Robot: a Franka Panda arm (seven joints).
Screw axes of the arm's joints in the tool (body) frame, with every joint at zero. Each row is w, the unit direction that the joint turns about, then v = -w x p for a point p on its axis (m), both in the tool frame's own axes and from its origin. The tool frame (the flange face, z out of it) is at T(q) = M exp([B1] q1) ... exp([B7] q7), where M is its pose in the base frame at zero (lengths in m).
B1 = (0, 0, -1, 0.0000, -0.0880, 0.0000)
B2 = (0, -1, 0, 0.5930, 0.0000, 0.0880)
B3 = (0, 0, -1, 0.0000, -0.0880, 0.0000)
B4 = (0, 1, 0, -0.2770, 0.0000, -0.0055)
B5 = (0, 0, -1, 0.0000, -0.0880, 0.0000)
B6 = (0, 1, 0, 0.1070, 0.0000, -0.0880)
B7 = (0, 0, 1, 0.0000, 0.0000, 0.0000)
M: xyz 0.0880 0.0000 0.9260 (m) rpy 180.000 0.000 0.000 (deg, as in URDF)
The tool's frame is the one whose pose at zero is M.
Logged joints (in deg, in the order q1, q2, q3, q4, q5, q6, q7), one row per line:
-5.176 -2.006 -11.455 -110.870 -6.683 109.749 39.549
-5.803 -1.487 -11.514 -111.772 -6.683 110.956 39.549
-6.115 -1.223 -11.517 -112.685 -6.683 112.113 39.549
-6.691 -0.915 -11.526 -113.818 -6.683 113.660 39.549
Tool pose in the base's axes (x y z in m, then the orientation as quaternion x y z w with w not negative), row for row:
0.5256 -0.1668 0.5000 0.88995 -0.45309 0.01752 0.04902
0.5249 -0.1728 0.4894 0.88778 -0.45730 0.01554 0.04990
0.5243 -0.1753 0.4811 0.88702 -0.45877 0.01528 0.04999
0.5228 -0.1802 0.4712 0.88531 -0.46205 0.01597 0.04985
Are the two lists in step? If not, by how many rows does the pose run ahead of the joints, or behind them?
They are in step.
